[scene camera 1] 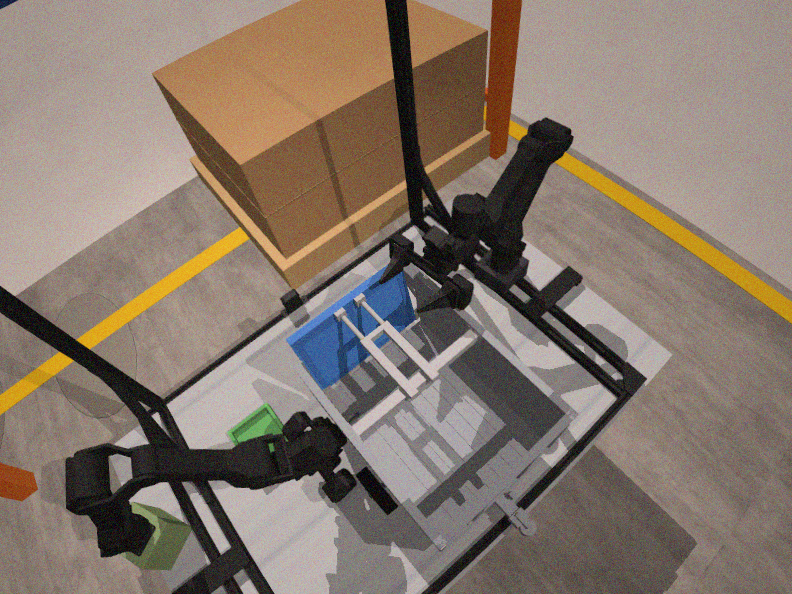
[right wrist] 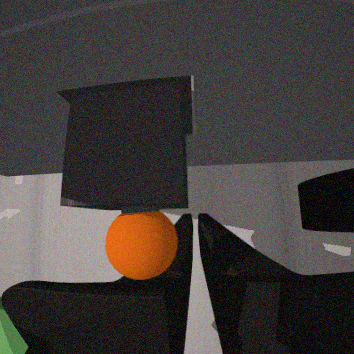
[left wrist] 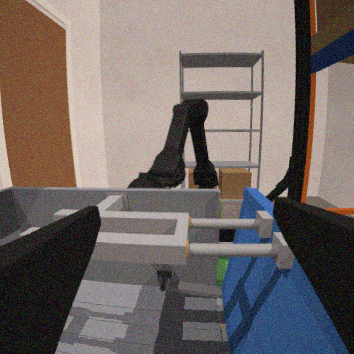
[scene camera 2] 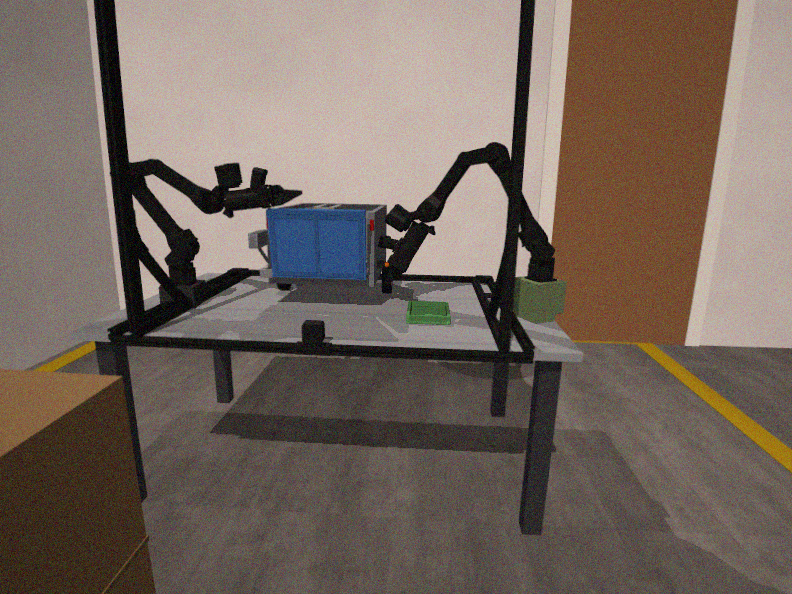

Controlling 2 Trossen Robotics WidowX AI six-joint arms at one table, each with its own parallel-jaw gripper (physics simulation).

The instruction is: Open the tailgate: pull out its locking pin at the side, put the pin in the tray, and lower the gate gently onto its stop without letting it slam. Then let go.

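Frame: origin at the left arm's base, x ahead, y left, z up, level; centimetres.
Seen in the pictures: left gripper, fingertip midpoint: (scene camera 1: pixel 398 296) (left wrist: pixel 187 210) (scene camera 2: pixel 299 192); right gripper, fingertip midpoint: (scene camera 1: pixel 340 449) (right wrist: pixel 194 221) (scene camera 2: pixel 386 284); left arm's base, link origin: (scene camera 1: pixel 502 262) (scene camera 2: pixel 182 283); right arm's base, link origin: (scene camera 1: pixel 136 534) (scene camera 2: pixel 540 279).
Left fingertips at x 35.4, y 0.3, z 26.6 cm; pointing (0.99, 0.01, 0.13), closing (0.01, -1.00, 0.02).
Pixels of each thing's top centre, then the offset from my left fingertips to it. "spot": a spot on its surface instead.
- pin's orange ball head, top centre: (right wrist: pixel 130 246) (scene camera 2: pixel 386 262) dx +25.1, dy +2.4, dz -20.3 cm
- dark block, surface spot: (right wrist: pixel 127 145) spot: dx +23.4, dy +2.6, dz -19.9 cm
- green tray, top centre: (scene camera 1: pixel 263 442) (scene camera 2: pixel 428 308) (left wrist: pixel 221 264) dx +36.5, dy -11.7, dz -30.7 cm
- small black block, surface spot: (scene camera 2: pixel 313 331) (scene camera 1: pixel 287 297) spot: dx +7.9, dy -37.1, dz -29.2 cm
The blue tailgate (scene camera 1: pixel 319 363) (scene camera 2: pixel 294 242) (left wrist: pixel 280 312) stands upright at the end of the grey cargo box. The pin's orange ball head (scene camera 2: pixel 386 264) (right wrist: pixel 141 245) sits beneath a dark block (right wrist: pixel 127 145) at the box's side; its shaft is mostly hidden. My right gripper (scene camera 2: pixel 387 286) (right wrist: pixel 194 221) is shut; its fingertips meet beside the ball, which overlaps one finger and is not between them. My left gripper (scene camera 1: pixel 401 296) (scene camera 2: pixel 300 192) (left wrist: pixel 187 210) is open and empty above the tailgate's top edge. The green tray (scene camera 1: pixel 248 418) (scene camera 2: pixel 428 319) lies on the table, partly hidden by the right arm in scene camera 1.
A pale frame with two rods (scene camera 1: pixel 377 322) (left wrist: pixel 220 223) reaches across the box top to the tailgate. A green block (scene camera 1: pixel 163 543) (scene camera 2: pixel 540 299) stands by the right arm's base. A small black block (scene camera 1: pixel 294 300) (scene camera 2: pixel 313 331) sits on the table frame's edge.
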